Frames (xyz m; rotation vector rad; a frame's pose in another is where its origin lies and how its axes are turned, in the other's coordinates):
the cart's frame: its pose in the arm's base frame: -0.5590 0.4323 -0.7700 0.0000 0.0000 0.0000
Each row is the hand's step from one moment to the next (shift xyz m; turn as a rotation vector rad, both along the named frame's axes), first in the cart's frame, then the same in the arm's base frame.
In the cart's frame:
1: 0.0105 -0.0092 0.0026 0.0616 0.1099 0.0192
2: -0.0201 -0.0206 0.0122 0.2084 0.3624 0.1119
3: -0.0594 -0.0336 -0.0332 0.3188 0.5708 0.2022
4: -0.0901 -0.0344 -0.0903 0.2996 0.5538 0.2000
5: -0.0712 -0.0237 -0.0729 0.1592 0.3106 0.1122
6: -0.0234 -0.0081 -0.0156 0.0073 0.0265 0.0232
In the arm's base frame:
1: 0.0105 -0.0092 0.0026 0.0616 0.1099 0.0192
2: -0.0201 -0.0206 0.0122 0.2084 0.3624 0.1119
3: -0.0594 -0.0336 -0.0332 0.3188 0.5708 0.2022
4: -0.0901 -0.0344 -0.0903 0.2996 0.5538 0.2000
5: -0.0712 -0.0237 -0.0729 0.1592 0.3106 0.1122
6: -0.0234 -0.0081 -0.0156 0.0073 0.0265 0.0232

